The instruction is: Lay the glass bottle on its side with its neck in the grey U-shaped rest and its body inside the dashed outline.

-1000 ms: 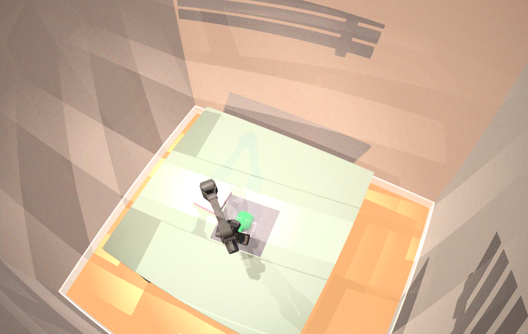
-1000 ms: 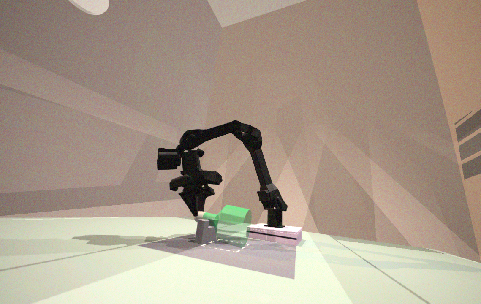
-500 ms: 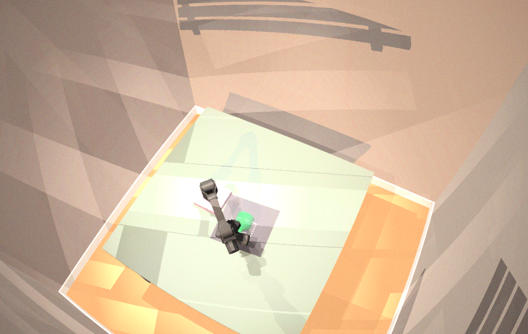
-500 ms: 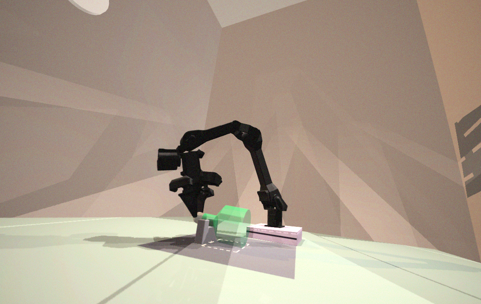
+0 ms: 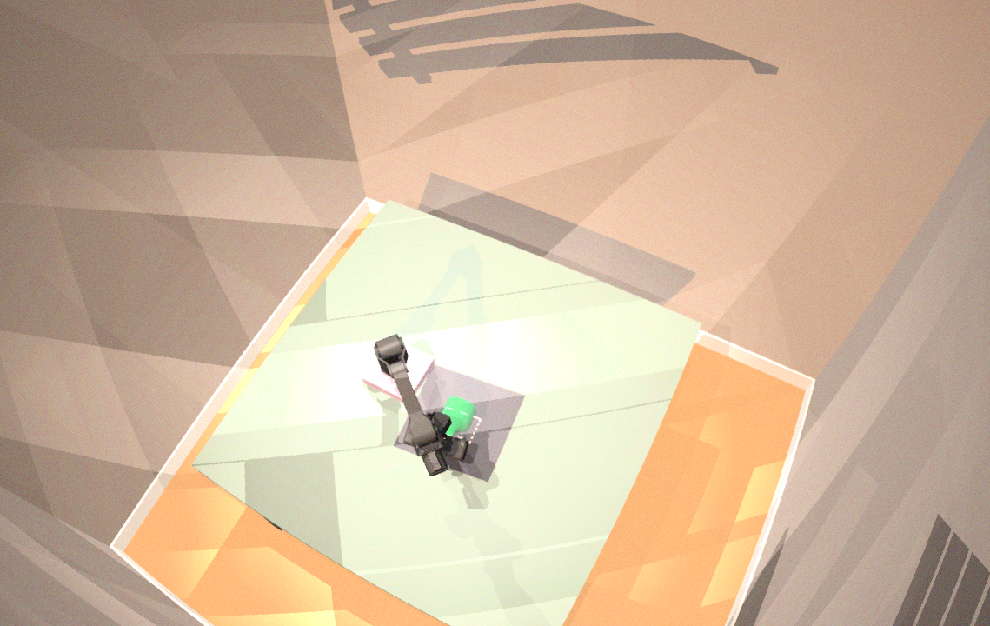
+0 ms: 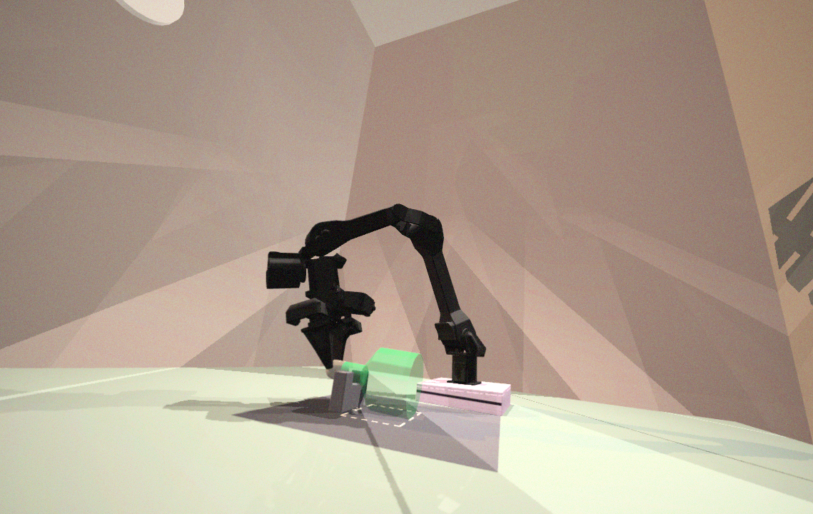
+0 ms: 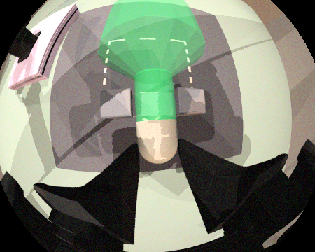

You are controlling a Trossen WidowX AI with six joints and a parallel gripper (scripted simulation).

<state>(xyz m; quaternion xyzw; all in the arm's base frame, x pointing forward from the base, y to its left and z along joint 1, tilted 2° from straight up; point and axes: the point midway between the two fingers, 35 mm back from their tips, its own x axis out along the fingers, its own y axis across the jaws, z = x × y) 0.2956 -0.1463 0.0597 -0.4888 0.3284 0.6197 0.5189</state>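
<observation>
My gripper tip is 10 mm past the green glass bottle and 50 mm to the right of it. Also, from my gripper tip: dark grey mat: 20 mm behind, 110 mm to the left, 60 mm below.
</observation>
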